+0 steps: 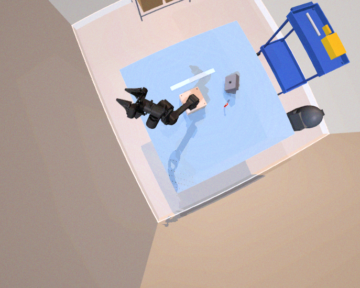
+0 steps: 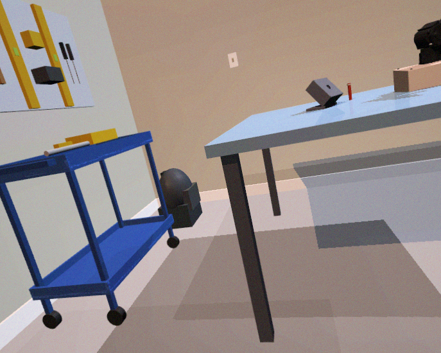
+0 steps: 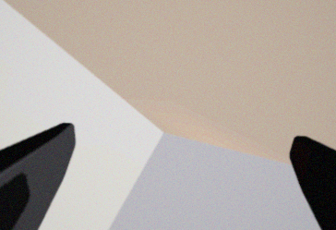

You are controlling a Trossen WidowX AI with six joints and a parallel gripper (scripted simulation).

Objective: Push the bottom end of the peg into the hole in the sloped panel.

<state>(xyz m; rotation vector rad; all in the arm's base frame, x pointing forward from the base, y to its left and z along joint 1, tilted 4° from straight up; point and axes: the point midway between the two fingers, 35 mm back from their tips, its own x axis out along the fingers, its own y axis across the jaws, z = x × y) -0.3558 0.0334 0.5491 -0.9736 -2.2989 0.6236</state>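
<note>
The red peg lies 650 mm ahead of my gripper tip, 230 mm to the right of it and 590 mm below it. From my gripper tip the other things lie so: grey sloped panel 790 mm ahead, 90 mm to the right, 580 mm below.
</note>
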